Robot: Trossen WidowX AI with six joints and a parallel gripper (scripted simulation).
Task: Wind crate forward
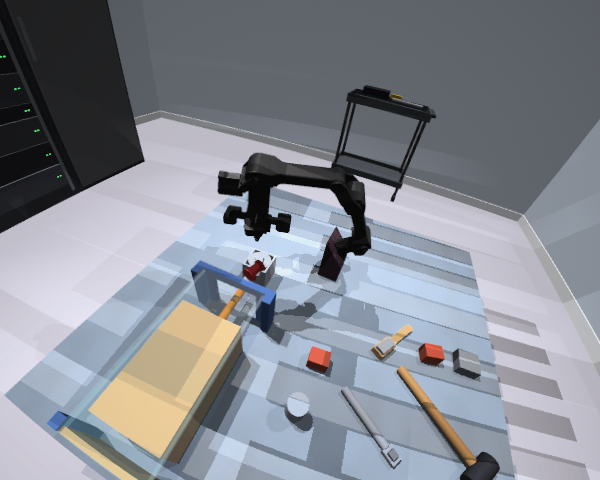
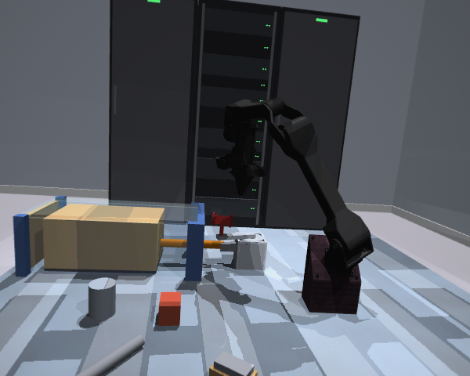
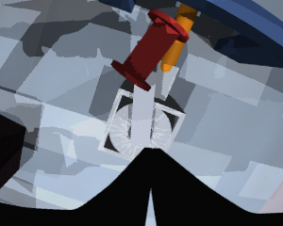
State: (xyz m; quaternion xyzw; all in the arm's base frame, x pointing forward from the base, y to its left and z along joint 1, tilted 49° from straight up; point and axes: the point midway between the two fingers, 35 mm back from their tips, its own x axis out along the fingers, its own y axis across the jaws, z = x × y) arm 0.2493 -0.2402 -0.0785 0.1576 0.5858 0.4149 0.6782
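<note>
Right now the red knob is 50 mm ahead of my gripper tip, 20 mm to the left of it and 90 mm below it. The rest, counted from my gripper tip: crank handle: 20 mm ahead, 10 mm to the left, 120 mm below; grey winch: 60 mm behind, 20 mm to the right, 190 mm below; frame: 120 mm ahead, 120 mm below.
</note>
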